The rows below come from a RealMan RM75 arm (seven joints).
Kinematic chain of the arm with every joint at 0, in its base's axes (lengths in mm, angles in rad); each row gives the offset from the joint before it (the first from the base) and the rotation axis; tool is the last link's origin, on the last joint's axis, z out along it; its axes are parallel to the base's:
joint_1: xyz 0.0 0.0 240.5 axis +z
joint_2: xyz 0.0 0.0 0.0 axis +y
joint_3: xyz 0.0 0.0 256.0 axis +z
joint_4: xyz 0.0 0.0 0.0 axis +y
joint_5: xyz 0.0 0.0 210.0 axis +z
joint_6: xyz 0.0 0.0 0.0 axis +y
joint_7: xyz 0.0 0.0 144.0 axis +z
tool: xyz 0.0 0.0 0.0
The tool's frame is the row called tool.
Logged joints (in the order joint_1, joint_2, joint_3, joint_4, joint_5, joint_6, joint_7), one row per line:
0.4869 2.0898 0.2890 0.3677 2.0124 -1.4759 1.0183
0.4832 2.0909 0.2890 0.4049 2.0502 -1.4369 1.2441
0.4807 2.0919 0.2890 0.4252 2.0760 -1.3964 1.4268
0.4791 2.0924 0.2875 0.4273 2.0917 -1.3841 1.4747
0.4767 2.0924 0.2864 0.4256 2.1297 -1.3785 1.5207
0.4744 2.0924 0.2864 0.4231 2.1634 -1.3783 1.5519
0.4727 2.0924 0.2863 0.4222 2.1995 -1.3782 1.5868
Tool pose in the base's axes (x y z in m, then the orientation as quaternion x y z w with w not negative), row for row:
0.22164 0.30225 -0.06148 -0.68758 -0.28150 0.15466 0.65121
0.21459 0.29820 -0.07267 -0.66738 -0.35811 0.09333 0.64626
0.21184 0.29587 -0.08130 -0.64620 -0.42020 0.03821 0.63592
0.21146 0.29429 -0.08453 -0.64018 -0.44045 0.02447 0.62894
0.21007 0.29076 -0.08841 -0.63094 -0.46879 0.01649 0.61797
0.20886 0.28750 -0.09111 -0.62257 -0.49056 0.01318 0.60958
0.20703 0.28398 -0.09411 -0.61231 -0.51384 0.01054 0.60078
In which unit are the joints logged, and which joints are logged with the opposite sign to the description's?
The joints are logged in radians. Opposite sign: joint_5, joint_7.
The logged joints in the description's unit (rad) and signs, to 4 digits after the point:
0.4869 2.0898 0.2890 0.3677 -2.0124 -1.4759 -1.0183
0.4832 2.0909 0.2890 0.4049 -2.0502 -1.4369 -1.2441
0.4807 2.0919 0.2890 0.4252 -2.0760 -1.3964 -1.4268
0.4791 2.0924 0.2875 0.4273 -2.0917 -1.3841 -1.4747
0.4767 2.0924 0.2864 0.4256 -2.1297 -1.3785 -1.5207
0.4744 2.0924 0.2864 0.4231 -2.1634 -1.3783 -1.5519
0.4727 2.0924 0.2863 0.4222 -2.1995 -1.3782 -1.5868

